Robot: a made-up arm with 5 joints. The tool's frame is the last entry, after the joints. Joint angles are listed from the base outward. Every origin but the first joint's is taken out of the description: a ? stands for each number. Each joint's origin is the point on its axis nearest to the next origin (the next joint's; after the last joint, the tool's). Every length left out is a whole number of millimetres.
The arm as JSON. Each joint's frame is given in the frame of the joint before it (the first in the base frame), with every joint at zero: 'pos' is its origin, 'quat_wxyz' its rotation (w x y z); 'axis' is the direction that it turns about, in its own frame. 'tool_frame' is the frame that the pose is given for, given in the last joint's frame.
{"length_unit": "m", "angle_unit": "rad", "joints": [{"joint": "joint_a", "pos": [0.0, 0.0, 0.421], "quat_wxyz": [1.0, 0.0, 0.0, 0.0], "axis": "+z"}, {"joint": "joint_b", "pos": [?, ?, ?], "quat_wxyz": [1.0, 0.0, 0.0, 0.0], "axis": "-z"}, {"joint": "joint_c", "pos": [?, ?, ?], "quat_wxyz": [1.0, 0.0, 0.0, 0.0], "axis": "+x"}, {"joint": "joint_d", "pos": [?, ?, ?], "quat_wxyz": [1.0, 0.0, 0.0, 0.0], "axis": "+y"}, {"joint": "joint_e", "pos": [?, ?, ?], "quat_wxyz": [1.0, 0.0, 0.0, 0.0], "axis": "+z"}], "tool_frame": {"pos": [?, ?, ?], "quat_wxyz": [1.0, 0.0, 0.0, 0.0]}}
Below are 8 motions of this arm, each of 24 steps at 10 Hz.
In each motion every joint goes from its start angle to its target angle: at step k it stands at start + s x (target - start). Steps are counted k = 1, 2, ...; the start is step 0. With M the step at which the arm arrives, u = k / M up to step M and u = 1 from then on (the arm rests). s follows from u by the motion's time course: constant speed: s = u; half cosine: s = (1 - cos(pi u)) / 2; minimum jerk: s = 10 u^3 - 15 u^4 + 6 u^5.
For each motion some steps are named. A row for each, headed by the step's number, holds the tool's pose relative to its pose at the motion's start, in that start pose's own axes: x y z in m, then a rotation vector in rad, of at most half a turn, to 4 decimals.
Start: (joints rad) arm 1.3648 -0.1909 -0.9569 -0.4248 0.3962
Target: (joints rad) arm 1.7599 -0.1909 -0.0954 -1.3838 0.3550
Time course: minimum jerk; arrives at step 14
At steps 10, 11, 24:
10: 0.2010 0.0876 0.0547 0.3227 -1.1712 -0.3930
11: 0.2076 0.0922 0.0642 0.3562 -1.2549 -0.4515
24: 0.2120 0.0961 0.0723 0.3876 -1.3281 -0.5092

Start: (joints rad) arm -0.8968 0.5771 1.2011 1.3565 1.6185
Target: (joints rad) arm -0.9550 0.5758 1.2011 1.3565 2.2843
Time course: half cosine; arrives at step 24
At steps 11, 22, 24:
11: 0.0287 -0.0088 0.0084 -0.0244 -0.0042 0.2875
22: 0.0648 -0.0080 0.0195 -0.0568 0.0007 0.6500
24: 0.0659 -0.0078 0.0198 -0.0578 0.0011 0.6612

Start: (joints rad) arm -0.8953 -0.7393 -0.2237 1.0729 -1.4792
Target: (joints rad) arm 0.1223 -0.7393 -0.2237 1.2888 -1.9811
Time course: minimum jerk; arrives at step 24
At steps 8, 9, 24:
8: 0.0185 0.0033 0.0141 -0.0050 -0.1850 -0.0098
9: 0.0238 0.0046 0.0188 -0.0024 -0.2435 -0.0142
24: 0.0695 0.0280 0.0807 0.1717 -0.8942 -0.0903

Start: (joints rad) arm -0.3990 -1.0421 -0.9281 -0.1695 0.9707
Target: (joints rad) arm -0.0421 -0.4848 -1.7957 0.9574 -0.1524
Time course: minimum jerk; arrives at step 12
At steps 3, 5, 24:
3: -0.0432 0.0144 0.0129 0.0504 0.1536 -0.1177
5: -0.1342 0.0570 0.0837 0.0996 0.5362 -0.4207
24: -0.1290 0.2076 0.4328 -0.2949 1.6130 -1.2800

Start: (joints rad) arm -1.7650 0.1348 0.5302 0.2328 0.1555
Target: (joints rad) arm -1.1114 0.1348 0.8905 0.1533 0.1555
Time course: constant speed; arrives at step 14
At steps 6, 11, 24:
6: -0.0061 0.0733 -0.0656 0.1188 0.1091 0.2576
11: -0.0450 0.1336 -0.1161 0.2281 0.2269 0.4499
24: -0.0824 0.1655 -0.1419 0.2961 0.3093 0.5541

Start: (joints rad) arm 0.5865 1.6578 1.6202 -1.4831 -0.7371
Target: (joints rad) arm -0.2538 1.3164 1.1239 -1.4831 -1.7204
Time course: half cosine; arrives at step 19
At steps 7, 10, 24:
7: 0.0381 0.0710 -0.0492 0.1049 -0.1076 -0.1463
10: 0.0709 0.1354 -0.0775 0.2027 -0.1841 -0.2650
24: 0.1335 0.2688 -0.1001 0.4181 -0.2993 -0.4865

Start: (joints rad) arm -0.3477 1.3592 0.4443 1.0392 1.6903
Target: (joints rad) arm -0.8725 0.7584 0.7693 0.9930 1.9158
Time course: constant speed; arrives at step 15
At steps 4, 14, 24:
4: 0.0186 -0.0246 0.0058 -0.0071 -0.0283 0.1437
14: 0.0667 -0.0640 0.0202 -0.0272 -0.1065 0.4992
24: 0.0716 -0.0661 0.0216 -0.0295 -0.1150 0.5344

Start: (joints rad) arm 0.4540 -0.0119 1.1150 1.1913 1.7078
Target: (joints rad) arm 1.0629 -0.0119 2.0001 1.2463 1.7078
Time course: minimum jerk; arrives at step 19
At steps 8, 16, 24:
8: 0.0713 -0.0109 -0.0910 0.2170 -0.0839 0.3145
16: 0.2066 0.0913 -0.2370 0.6148 -0.3604 0.7889
24: 0.2130 0.0999 -0.2424 0.6344 -0.3787 0.8097

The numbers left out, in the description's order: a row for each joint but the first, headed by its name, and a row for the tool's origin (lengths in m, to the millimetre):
joint_b: 0.117 -0.011 0.0
joint_c: 0.028 0.194 0.0
joint_d: 0.0 -0.196 0.02
joint_e: 0.066 0.0 -0.265
tool: -0.031 -0.094 0.0

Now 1 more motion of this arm.
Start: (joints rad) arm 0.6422 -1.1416 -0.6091 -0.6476 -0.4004
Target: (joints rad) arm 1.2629 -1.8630 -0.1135 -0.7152 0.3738
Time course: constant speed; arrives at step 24
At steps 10, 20, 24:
10: 0.0404 0.1756 -0.0157 0.5237 -0.1836 0.5776
20: 0.0016 0.3514 0.0524 1.0213 -0.4379 1.1588
24: -0.0389 0.4032 0.0977 1.2172 -0.5595 1.3842

